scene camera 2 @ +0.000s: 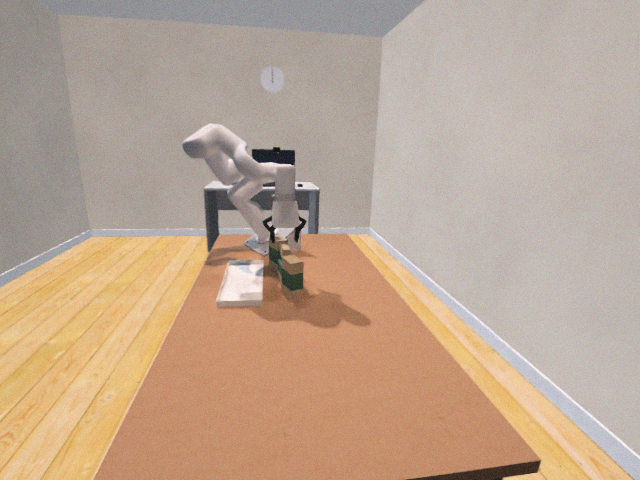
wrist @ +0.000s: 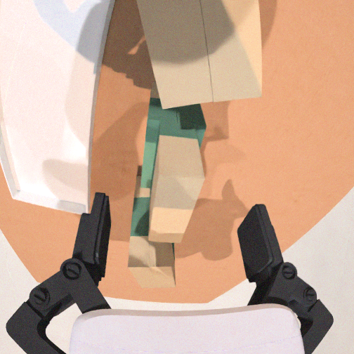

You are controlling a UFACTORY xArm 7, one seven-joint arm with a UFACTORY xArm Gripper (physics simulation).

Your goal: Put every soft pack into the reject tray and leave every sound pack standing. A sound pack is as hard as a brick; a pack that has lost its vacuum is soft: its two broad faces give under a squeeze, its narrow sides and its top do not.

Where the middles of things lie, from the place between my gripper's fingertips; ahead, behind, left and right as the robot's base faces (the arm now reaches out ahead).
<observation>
I see my gripper 4 cm short of the white reject tray (scene camera 2: 242,285), 16 cm to the left of it and 15 cm above it.
</observation>
